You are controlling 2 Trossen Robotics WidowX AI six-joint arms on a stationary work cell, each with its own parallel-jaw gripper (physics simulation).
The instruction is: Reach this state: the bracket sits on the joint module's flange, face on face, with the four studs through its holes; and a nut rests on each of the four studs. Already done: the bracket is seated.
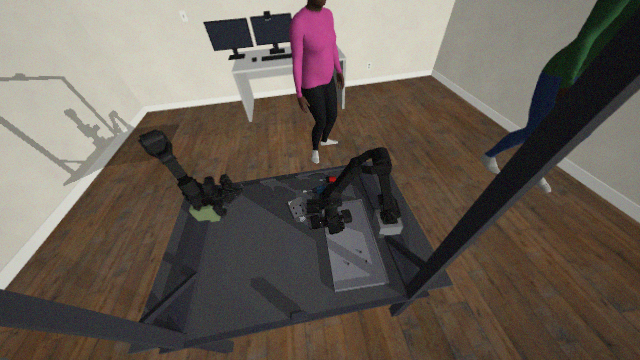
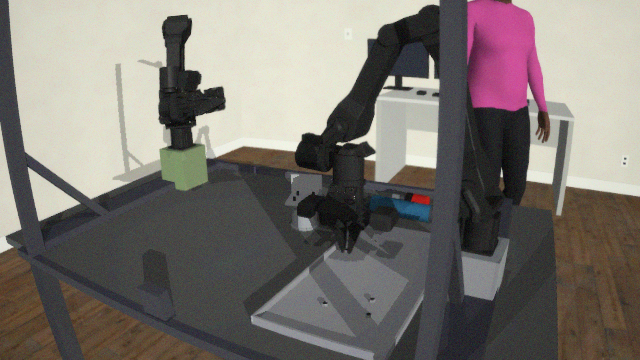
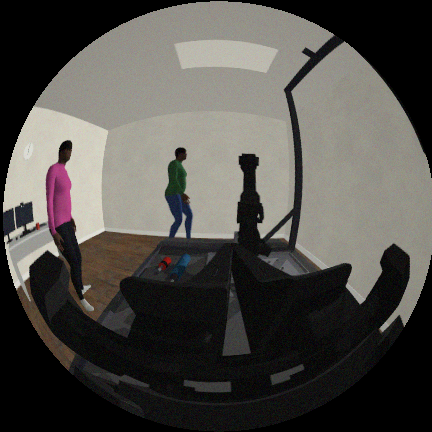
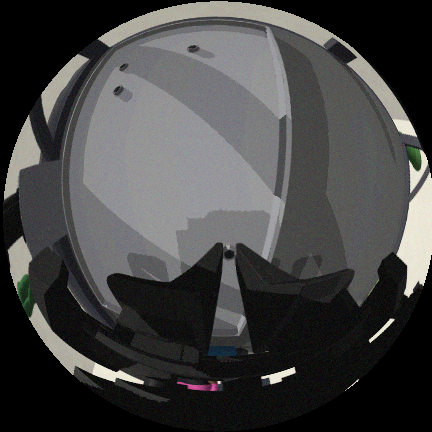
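Where they show: left gripper, fingertip midpoint: (image 1: 243,189) (image 2: 224,100) (image 3: 229,248); right gripper, fingertip midpoint: (image 2: 346,252) (image 4: 228,248); left arm's base, origin of the base link: (image 2: 182,146); right arm's base, origin of the base link: (image 1: 388,217) (image 2: 477,245).
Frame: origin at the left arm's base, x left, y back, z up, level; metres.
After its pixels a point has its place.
Note:
The bracket (image 1: 297,207) @[x -0.068, y -0.468, z -0.048 m] (image 2: 311,184) @[x -0.050, y -0.473, z -0.026 m] sits on the pale joint module (image 2: 305,223) @[x -0.104, y -0.489, z -0.097 m]; my right arm partly hides both, and the studs are too small to judge. Three nuts (image 1: 346,263) @[x -0.353, y -0.669, z -0.108 m] (image 2: 324,303) @[x -0.353, y -0.675, z -0.106 m] (image 4: 118,90) @[x -0.303, y -0.734, z -0.106 m] lie apart in the grey tray (image 1: 360,288) @[x -0.450, y -0.703, z -0.102 m] (image 2: 310,338) @[x -0.448, y -0.705, z -0.104 m] (image 4: 282,100) @[x -0.286, y -0.599, z -0.102 m]. My right gripper (image 2: 346,249) @[x -0.173, y -0.623, z -0.105 m] (image 4: 228,248) @[x -0.173, y -0.623, z -0.105 m] points down above the tray's back left corner, right of the bracket, and is shut on a nut (image 4: 229,254) @[x -0.171, y -0.623, z -0.099 m] at its fingertips. My left gripper (image 1: 239,188) @[x -0.100, y -0.272, z 0.163 m] (image 2: 223,98) @[x -0.100, y -0.272, z 0.163 m] (image 3: 229,248) @[x -0.100, y -0.272, z 0.163 m] is shut and empty, raised at the far left, away from the bracket.
A blue tool (image 2: 400,207) @[x 0.049, y -0.652, z -0.083 m] (image 3: 181,266) @[x 0.054, y -0.622, z -0.079 m] and a red tool (image 1: 332,179) @[x 0.130, y -0.672, z -0.086 m] (image 2: 421,199) @[x 0.128, y -0.679, z -0.086 m] (image 3: 165,263) @[x 0.129, y -0.644, z -0.088 m] lie at the table's back edge, behind the tray. A green block (image 1: 205,215) @[x -0.050, y -0.006, z -0.051 m] (image 2: 184,167) @[x -0.043, y -0.050, z -0.045 m] is under the left arm. Dark frame posts (image 2: 452,150) @[x -0.508, y -0.893, z 0.211 m] stand at the table's sides.

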